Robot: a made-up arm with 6 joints.
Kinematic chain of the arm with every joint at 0, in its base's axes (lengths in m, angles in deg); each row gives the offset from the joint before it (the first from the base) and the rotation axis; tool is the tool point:
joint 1: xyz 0 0 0.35 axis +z
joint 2: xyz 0 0 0 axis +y
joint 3: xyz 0 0 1.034 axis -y
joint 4: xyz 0 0 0 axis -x
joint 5: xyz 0.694 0 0 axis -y
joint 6: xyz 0 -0.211 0 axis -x
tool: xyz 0 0 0
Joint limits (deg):
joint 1: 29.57..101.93
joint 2: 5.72..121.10
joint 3: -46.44..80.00
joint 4: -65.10..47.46
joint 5: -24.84..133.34
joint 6: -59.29..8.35
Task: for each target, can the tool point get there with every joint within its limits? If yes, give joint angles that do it. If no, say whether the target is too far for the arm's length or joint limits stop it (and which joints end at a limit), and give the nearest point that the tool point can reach.
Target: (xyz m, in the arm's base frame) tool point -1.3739 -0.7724 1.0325
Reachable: no: joint limits stop it (at a limit: joint 1, joint 2, joint 3, joint 4) | nearest point 0.0089 0.3879 0.7134 | short by 1.833 m
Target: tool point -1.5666 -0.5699 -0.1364
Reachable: no: joint limits stop it (at a limit: joint 1, joint 2, joint 4) | nearest point 0.0526 0.1809 -0.1534 | short by 1.785 m
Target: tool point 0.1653 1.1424 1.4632
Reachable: yes | joints 91.22 26.70 34.79 26.06 92.01 -49.19
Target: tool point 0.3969 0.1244 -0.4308
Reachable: yes | joints 43.15 112.12 -25.09 -31.09 105.83 -30.96
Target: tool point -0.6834 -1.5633 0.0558
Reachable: no: joint limits stop it (at a limit: joint 1, joint 2, joint 3) | nearest point 0.2430 -0.0605 -0.2152 | short by 1.786 m
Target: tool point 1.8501 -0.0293 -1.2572
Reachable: no: too far | nearest point 1.2070 0.4423 -0.7631 | short by 0.938 m
